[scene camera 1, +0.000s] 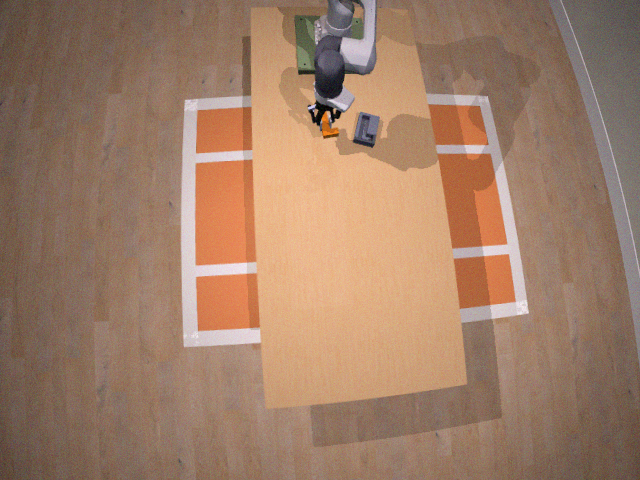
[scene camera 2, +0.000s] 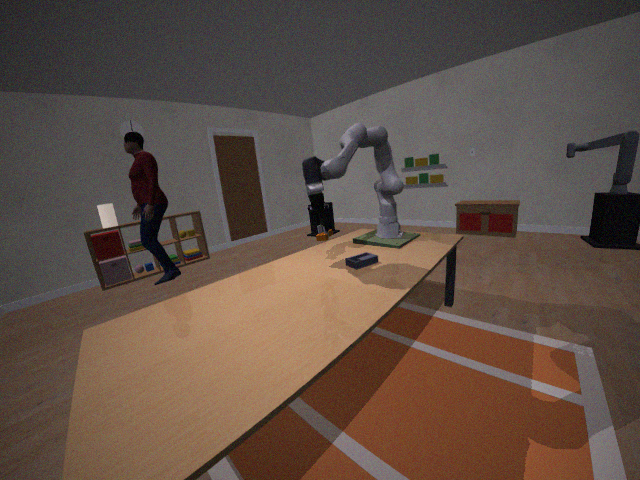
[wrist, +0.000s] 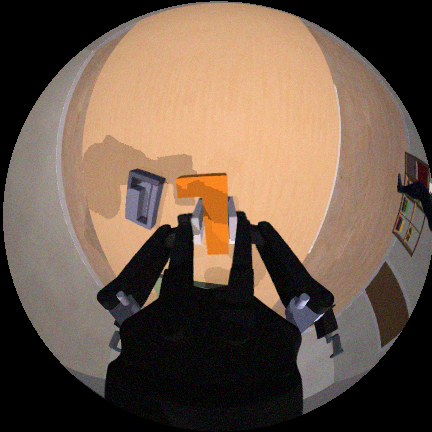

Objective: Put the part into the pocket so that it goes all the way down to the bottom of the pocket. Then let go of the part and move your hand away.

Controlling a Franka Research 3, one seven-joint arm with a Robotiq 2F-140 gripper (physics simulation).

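The part is an orange L-shaped block [scene camera 1: 329,132] [scene camera 2: 322,237] [wrist: 216,202]. My gripper [scene camera 1: 324,121] [wrist: 215,206] is shut on its long leg and holds it above the table; in the wrist view its short leg points left. The pocket is an L-shaped recess in a blue-grey block [scene camera 1: 360,138] [scene camera 2: 361,260] [wrist: 131,205], which lies on the table. In the wrist view the block is left of the part and turned a little against it. In scene camera 1 it is to the right of the gripper, a short way apart.
The wooden table [scene camera 1: 356,248] [scene camera 2: 242,330] [wrist: 215,90] carries the green base plate [scene camera 1: 306,62] [scene camera 2: 361,239] of the arm at its far end. Shadows of the arm fall around the pocket block. A person [scene camera 2: 147,191] and a low shelf stand beyond the table in scene camera 2.
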